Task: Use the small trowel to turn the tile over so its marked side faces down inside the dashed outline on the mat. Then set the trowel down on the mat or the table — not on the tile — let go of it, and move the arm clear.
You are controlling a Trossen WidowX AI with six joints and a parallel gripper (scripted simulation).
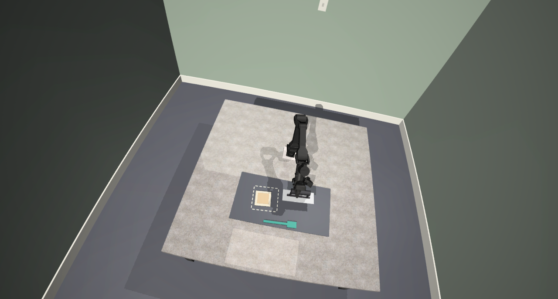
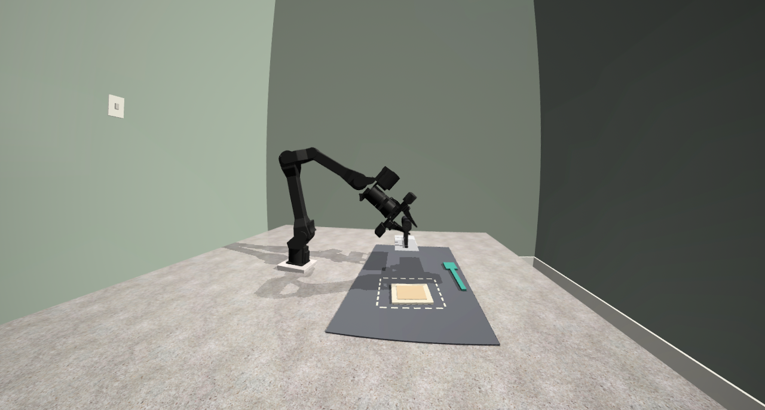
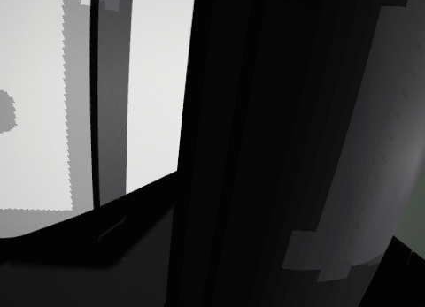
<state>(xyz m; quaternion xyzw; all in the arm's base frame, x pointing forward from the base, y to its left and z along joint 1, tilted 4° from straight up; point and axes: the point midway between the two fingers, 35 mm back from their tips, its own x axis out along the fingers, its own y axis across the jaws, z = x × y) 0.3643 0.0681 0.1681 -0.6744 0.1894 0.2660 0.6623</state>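
The white trowel lies 3 cm behind my gripper tip and 1 cm below it. Also, from my gripper tip: dark mat: 15 cm below, 7 cm to the right; then teal trowel: 14 cm ahead, 13 cm below, 4 cm to the right; then beige tile: 20 cm to the right, 13 cm below.
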